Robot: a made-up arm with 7 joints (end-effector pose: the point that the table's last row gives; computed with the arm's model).
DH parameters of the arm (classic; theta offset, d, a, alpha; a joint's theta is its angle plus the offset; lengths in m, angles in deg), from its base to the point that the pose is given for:
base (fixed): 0 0 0 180
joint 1: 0 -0.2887 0 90
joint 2: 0 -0.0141 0 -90
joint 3: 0 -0.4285 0 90
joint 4: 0 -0.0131 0 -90
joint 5: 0 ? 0 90
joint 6: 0 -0.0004 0 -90
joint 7: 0 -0.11 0 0
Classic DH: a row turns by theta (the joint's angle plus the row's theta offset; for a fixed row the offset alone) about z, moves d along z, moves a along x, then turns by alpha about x.
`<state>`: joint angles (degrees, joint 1 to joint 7).
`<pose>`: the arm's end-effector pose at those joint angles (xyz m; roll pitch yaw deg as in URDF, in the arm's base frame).
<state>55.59 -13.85 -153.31 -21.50 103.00 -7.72 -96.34</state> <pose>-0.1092 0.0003 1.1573 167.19 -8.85 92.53</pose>
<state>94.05 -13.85 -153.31 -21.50 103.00 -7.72 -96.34</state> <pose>-0.0854 0.0681 1.1573 167.19 -8.85 54.07</pose>
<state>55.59 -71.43 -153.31 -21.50 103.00 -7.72 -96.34</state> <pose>-0.5074 0.5815 0.7021 132.33 38.74 82.41</pose>
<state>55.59 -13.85 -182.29 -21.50 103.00 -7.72 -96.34</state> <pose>-0.0323 0.0315 1.1617 173.77 -6.69 119.81</pose>
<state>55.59 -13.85 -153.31 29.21 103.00 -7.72 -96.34</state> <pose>-0.1524 0.3760 1.0450 158.24 40.87 83.97</pose>
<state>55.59 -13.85 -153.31 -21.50 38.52 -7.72 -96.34</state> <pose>-0.1013 -0.0133 1.1556 161.37 1.25 156.44</pose>
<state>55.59 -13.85 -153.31 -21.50 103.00 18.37 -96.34</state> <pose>-0.0597 -0.0028 1.1563 -166.87 -11.70 92.52</pose>
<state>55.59 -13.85 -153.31 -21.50 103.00 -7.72 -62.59</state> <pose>-0.1092 0.0003 1.1573 174.27 -14.45 58.51</pose>
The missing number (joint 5, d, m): -0.3517
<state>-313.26 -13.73 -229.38 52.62 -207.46 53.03 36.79</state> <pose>-0.4136 0.1544 0.9582 152.87 -21.47 -13.60</pose>
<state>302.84 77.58 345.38 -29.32 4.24 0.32 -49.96</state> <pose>0.4859 0.5977 0.6773 -133.15 19.12 120.83</pose>
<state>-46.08 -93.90 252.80 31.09 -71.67 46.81 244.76</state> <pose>-0.6775 -0.4168 0.1041 -30.52 -7.71 -94.72</pose>
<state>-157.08 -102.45 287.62 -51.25 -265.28 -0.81 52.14</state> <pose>0.7662 0.0679 0.0383 -64.24 -29.43 106.64</pose>
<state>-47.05 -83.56 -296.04 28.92 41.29 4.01 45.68</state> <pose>-0.3892 -0.7513 0.4647 -128.35 62.72 -46.98</pose>
